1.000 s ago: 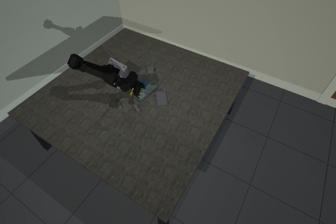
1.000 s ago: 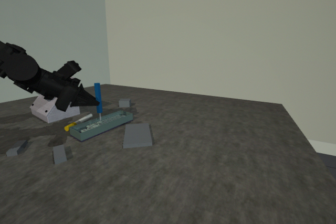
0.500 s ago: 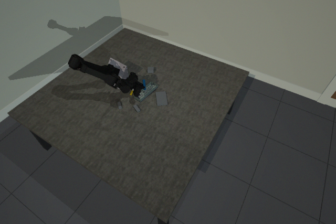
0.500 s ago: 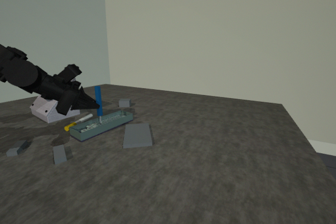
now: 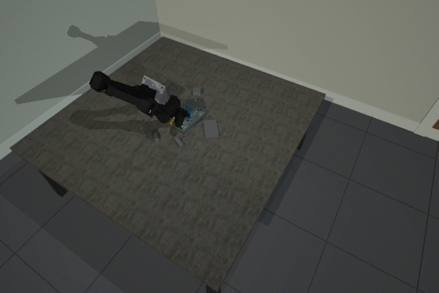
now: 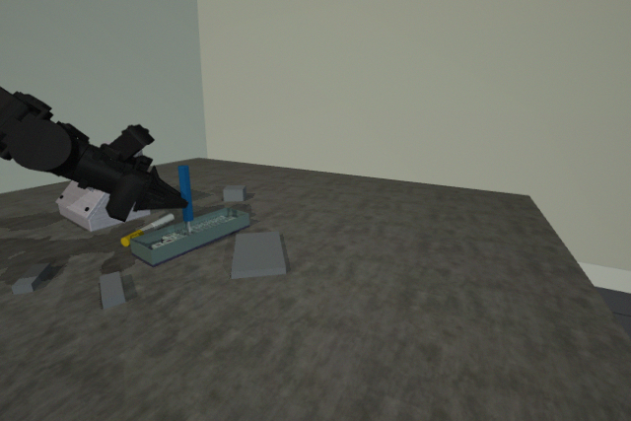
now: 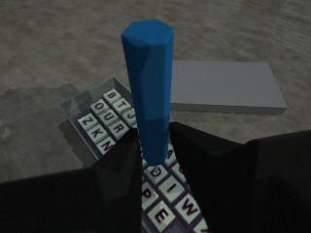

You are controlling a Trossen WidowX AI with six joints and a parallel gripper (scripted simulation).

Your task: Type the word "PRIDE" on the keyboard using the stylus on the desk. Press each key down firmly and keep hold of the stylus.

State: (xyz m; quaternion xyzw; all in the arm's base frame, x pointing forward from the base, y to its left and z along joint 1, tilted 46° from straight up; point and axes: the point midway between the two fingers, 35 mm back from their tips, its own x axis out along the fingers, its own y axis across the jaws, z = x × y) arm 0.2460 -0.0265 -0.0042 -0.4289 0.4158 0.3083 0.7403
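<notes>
My gripper tip is 90 mm past the yellow-and-white pen, 60 mm above it and 20 mm to the left of it. The rest, counted from my gripper tip: flat grey slab: 130 mm ahead, 70 mm below, 20 mm to the left; blue stylus: 20 mm below.
</notes>
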